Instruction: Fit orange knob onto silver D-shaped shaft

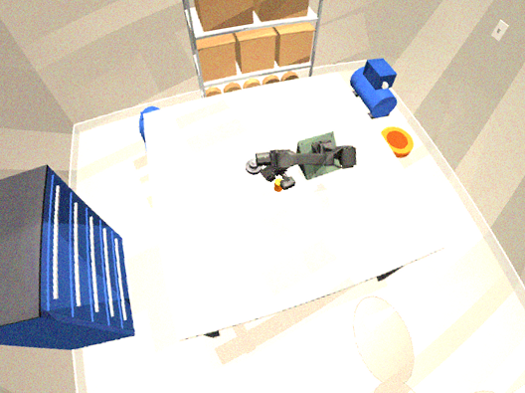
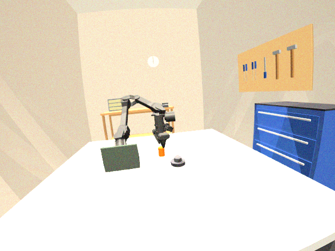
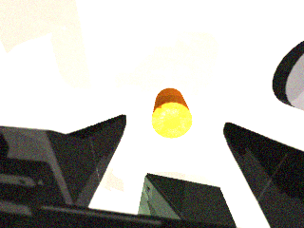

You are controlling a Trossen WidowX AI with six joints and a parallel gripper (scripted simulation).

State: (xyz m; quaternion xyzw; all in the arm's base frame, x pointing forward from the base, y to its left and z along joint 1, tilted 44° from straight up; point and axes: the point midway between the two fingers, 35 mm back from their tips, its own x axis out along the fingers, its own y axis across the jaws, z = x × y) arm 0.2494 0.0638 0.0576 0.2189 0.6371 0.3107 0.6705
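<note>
My gripper tip is 20 mm above the orange knob. Also, from my gripper tip: round grey pedestal: 150 mm to the right, 60 mm ahead, 40 mm below.
</note>
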